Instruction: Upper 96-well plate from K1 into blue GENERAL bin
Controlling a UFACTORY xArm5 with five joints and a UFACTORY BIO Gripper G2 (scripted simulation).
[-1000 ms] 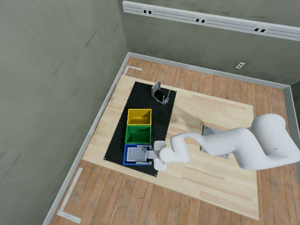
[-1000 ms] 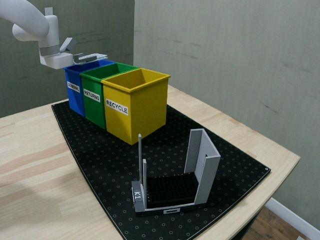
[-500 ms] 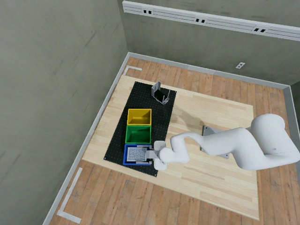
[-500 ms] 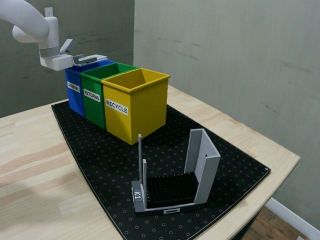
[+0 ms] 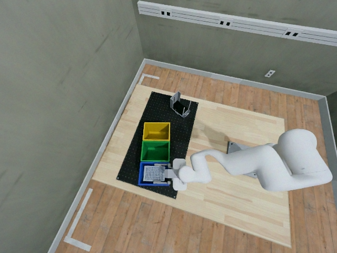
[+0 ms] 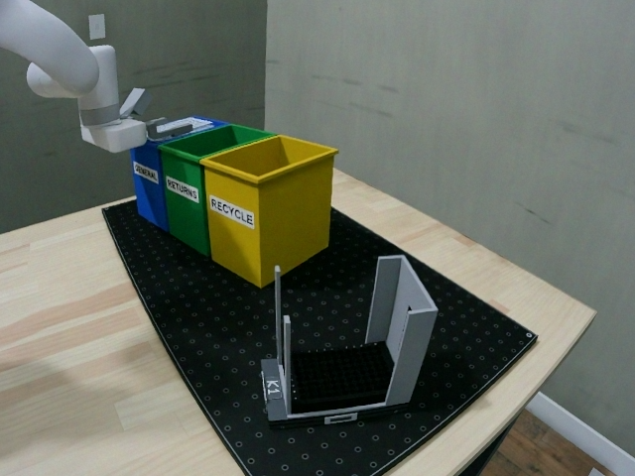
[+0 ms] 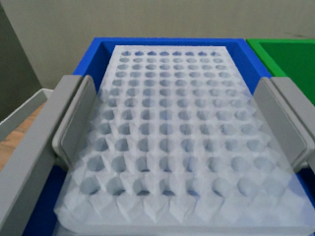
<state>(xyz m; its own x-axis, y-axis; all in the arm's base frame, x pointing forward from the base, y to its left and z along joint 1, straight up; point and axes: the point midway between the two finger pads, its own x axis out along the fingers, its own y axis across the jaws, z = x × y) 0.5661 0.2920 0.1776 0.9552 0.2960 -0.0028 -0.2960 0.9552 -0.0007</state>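
The clear 96-well plate is 20 mm ahead of my hand, 10 mm to the left of it and 10 mm below it. Round my hand: green returns bin (60 mm ahead, 120 mm to the right, 100 mm below); then yellow recycle bin (100 mm ahead, 250 mm to the right, 100 mm below); then blue general bin (20 mm ahead, 10 mm to the left, 100 mm below).
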